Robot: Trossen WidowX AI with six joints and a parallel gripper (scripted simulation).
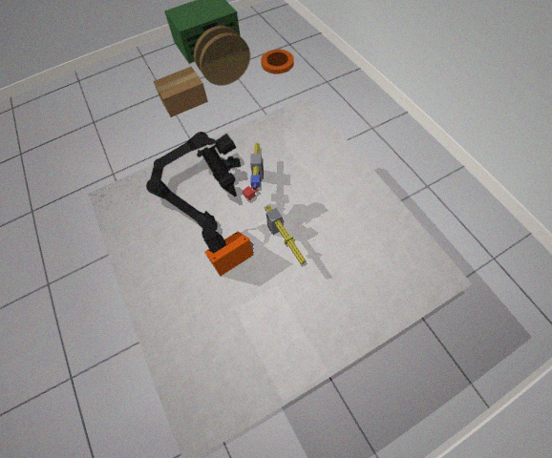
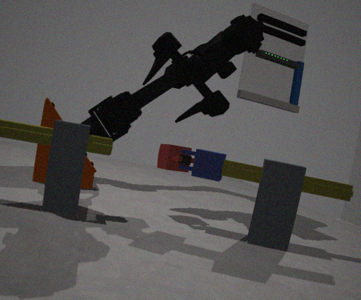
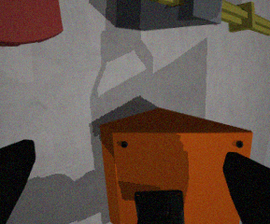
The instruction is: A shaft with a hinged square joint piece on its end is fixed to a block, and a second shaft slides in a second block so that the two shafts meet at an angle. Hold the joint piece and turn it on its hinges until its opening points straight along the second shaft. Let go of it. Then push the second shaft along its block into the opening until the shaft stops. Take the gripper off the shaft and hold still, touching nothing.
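Now: the red square joint piece 80 mm ahead of my gripper tip, 10 mm to the left of it and 90 mm below it.
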